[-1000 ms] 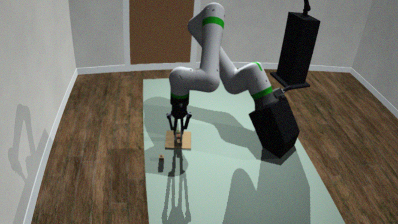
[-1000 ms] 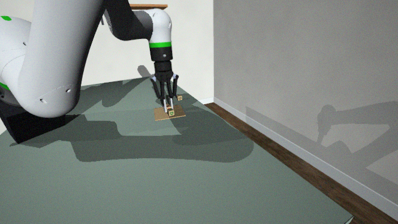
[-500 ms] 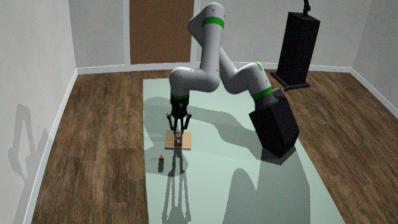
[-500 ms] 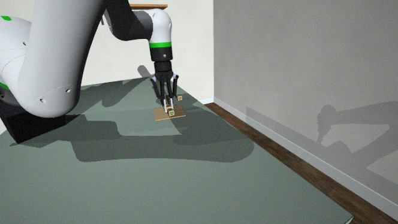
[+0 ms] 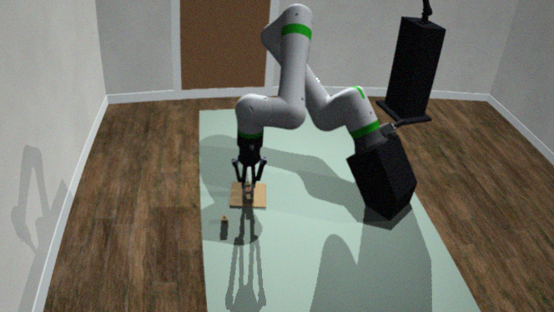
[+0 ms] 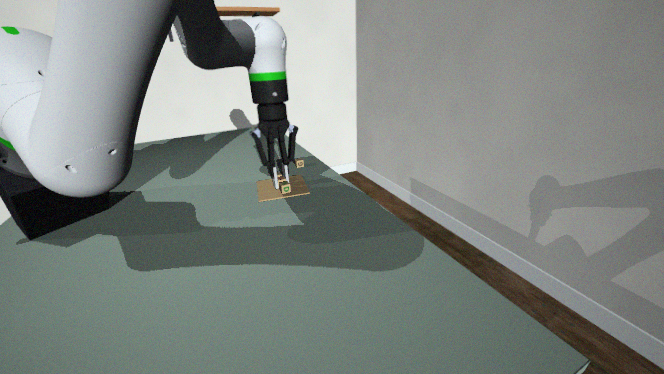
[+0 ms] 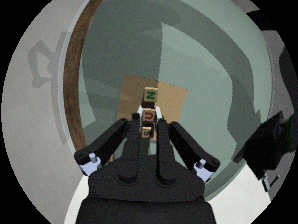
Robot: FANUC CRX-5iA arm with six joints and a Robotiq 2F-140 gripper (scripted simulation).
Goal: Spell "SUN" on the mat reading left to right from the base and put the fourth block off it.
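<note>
Right now my hand is 4 cm above the tan mat.
</note>
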